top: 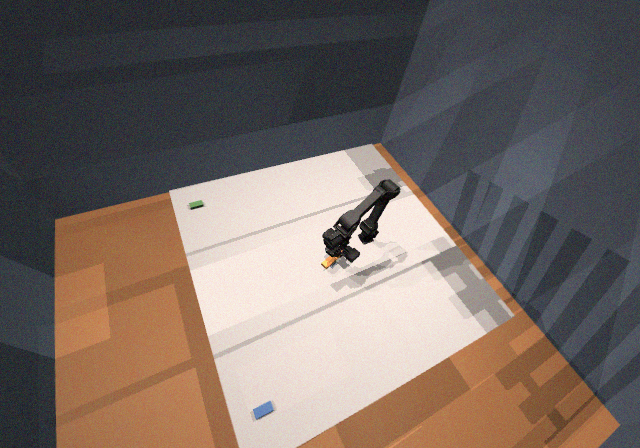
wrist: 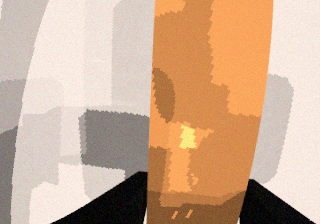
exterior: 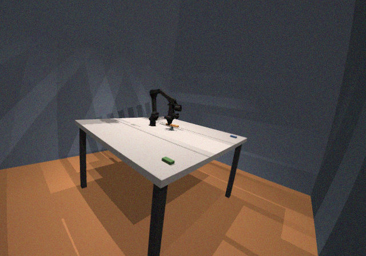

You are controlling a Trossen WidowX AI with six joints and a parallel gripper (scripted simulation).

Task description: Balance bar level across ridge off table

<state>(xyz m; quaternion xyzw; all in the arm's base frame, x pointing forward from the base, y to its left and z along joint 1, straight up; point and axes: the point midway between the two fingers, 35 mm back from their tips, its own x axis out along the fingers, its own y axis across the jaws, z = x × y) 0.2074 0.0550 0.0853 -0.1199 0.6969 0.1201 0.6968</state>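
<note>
Right now my gripper tip is 3 cm short of the orange bar and 1 cm to the right of it. From my gripper tip the other things lie so: blue block (53 cm ahead, 44 cm to the left, 4 cm below); green block (53 cm ahead, 56 cm to the right, 4 cm below).
</note>
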